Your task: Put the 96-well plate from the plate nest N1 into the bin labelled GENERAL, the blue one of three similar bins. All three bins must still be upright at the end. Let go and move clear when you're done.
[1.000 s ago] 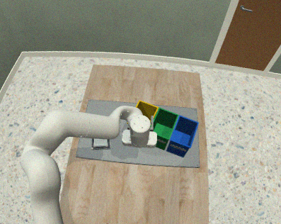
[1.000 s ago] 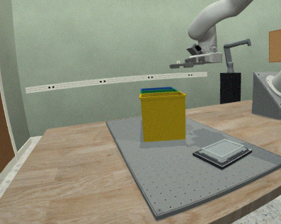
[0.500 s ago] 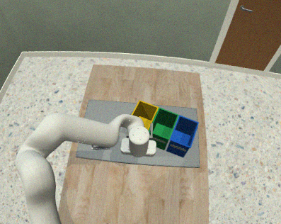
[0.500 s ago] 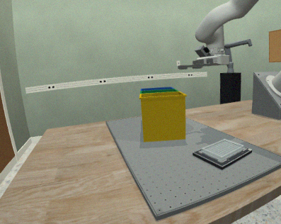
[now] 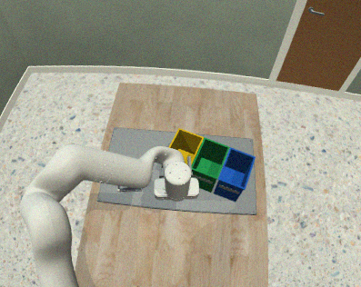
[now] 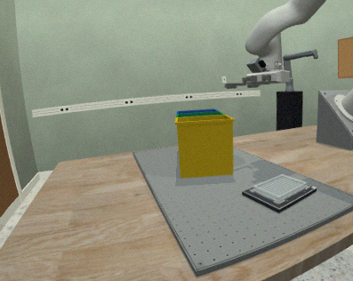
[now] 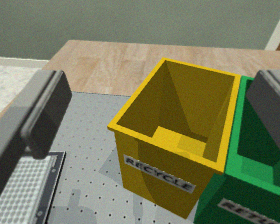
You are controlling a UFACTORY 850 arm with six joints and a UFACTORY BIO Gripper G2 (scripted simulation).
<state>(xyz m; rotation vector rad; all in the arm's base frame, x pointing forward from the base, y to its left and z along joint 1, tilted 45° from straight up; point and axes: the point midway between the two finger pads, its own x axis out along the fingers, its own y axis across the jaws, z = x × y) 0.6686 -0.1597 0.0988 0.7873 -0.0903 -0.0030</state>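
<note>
Right now my hand is 260 mm above the clear 96-well plate, 230 mm to the right of it and 60 mm short of it. The rest, counted from my hand: yellow bin: 190 mm below, 130 mm ahead, 40 mm to the right; then blue bin: 280 mm to the right, 190 mm below, 20 mm ahead; then green bin: 190 mm below, 160 mm to the right, 80 mm ahead.
</note>
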